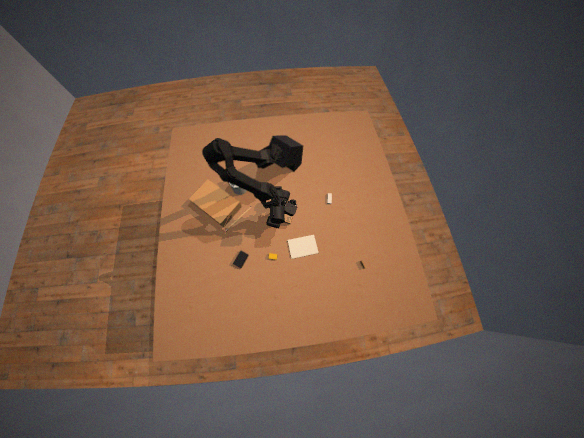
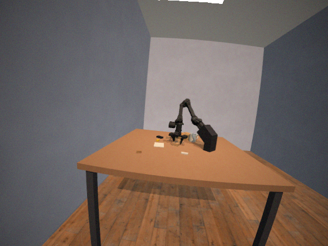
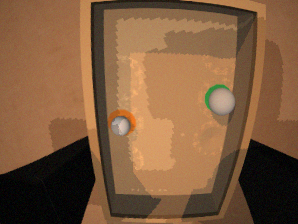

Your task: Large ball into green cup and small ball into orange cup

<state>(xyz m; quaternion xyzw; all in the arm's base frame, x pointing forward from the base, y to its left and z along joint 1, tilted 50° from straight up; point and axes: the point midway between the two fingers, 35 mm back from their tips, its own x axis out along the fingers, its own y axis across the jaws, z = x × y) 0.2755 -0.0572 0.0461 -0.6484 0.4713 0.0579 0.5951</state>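
My hand is 10 mm short of the wooden puzzle, 10 mm to the right of it and 30 mm above it. Also, from my hand: white pad: 190 mm ahead, 60 mm to the left, 40 mm below; yellow block: 190 mm ahead, 90 mm to the right, 30 mm below; mug: 220 mm behind, 150 mm to the right.
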